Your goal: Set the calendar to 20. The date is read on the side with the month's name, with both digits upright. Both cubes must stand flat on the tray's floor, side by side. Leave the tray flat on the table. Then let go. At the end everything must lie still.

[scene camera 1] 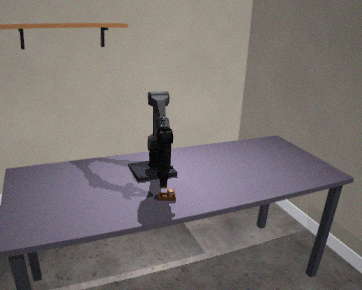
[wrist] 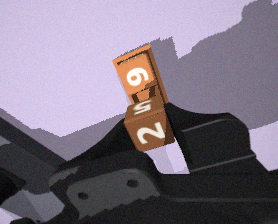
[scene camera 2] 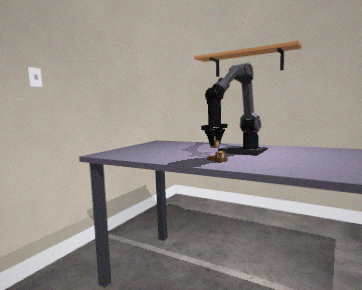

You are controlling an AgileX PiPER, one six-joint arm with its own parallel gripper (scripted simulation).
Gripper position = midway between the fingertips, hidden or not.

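Observation:
My gripper (wrist: 149,120) is visible, as are a cube (wrist: 146,122), a cube (wrist: 136,73) and a tray (wrist: 159,90).

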